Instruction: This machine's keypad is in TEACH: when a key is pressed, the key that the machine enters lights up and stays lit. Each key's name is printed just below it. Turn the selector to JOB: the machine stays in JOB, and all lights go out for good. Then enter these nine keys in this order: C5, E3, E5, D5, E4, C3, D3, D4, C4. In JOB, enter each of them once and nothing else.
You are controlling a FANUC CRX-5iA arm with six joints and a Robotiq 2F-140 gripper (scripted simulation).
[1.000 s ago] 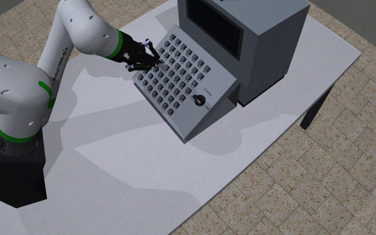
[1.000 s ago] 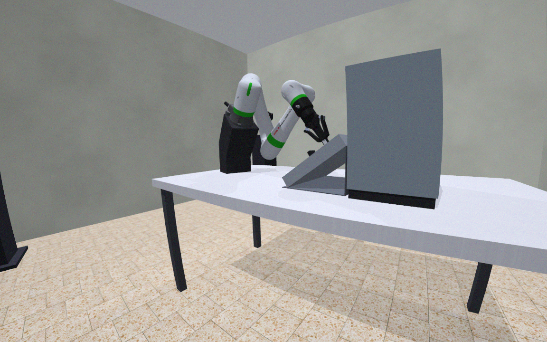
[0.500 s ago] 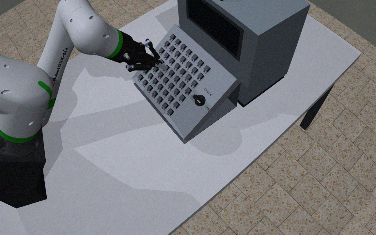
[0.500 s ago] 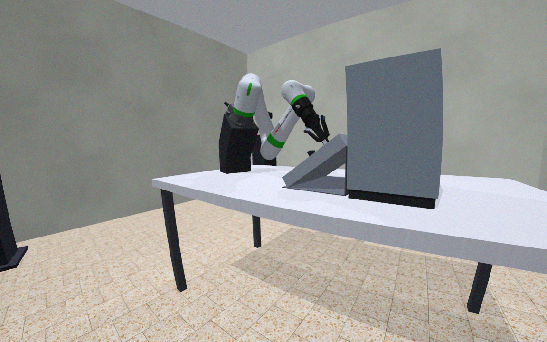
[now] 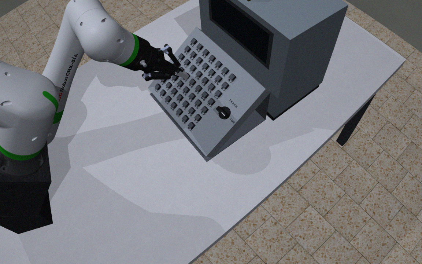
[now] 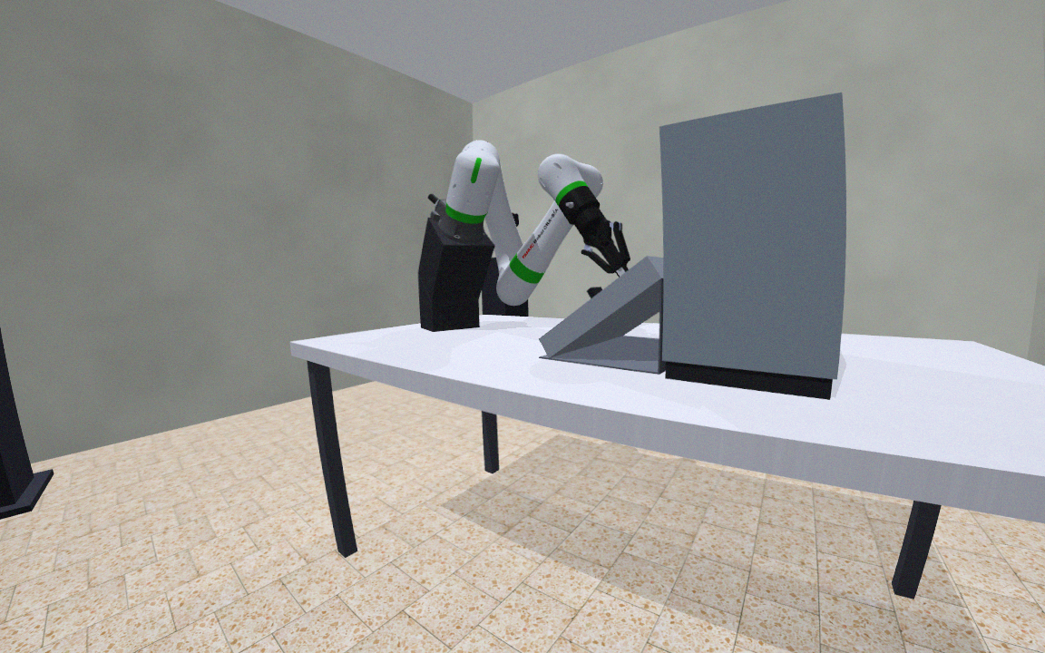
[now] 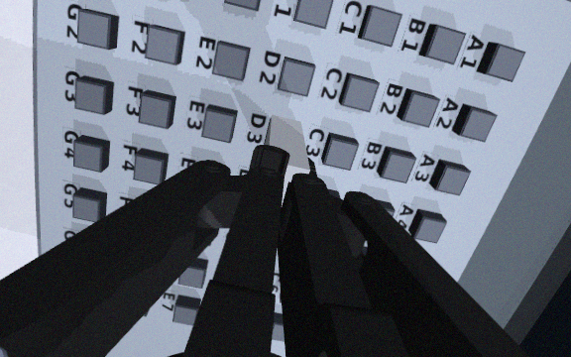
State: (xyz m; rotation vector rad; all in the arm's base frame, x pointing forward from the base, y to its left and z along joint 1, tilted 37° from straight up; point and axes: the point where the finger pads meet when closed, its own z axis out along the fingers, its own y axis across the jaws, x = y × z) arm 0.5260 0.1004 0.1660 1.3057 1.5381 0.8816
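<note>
My hand is 30 mm to the left of the key E4 and 50 mm above it. From my hand the other things lie so: key C4 (50 mm ahead, 30 mm to the right, 10 mm below); sloped keypad (50 mm ahead, 80 mm to the right, 70 mm below); key D3 (20 mm ahead, 30 mm below).
</note>
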